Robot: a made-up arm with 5 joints.
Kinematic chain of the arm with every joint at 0, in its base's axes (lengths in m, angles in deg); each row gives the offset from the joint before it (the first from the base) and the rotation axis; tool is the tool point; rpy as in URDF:
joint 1: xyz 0 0 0.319 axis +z
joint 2: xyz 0 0 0 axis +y
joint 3: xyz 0.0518 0 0.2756 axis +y
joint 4: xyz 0.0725 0 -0.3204 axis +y
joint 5: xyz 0.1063 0 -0.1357 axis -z
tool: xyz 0 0 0 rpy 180 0 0
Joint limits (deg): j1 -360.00..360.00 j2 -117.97..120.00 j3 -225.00..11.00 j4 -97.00..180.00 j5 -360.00..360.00
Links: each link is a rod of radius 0.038 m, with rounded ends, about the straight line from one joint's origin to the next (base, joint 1, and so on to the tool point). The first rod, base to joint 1, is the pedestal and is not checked.
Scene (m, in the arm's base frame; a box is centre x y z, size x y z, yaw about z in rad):
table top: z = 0
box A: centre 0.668 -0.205 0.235 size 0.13 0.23 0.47 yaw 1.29
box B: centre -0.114 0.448 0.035 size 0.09 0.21 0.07 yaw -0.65
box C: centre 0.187 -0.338 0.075 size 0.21 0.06 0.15 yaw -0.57
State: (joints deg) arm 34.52 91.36 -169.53 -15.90 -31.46
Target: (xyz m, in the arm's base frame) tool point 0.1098 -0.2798 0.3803
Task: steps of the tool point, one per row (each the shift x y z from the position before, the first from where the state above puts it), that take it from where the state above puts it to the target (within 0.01 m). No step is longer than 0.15 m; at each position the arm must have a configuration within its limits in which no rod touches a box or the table.
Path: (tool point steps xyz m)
1: 0.0326 -0.0708 0.0863
2: 0.0072 -0.0802 0.0838
3: -0.0195 -0.0825 0.0768
4: -0.0448 -0.0780 0.0659
5: -0.0667 -0.0671 0.0515
6: 0.0031 -0.0930 -0.0662
7: -0.0268 -0.0892 -0.0655
8: -0.0533 -0.0754 -0.0621
9: -0.0733 -0.0542 -0.0565
10: -0.0848 -0.0281 -0.0486
11: -0.0866 -0.0004 -0.0389
12: -0.0792 0.0251 -0.0278

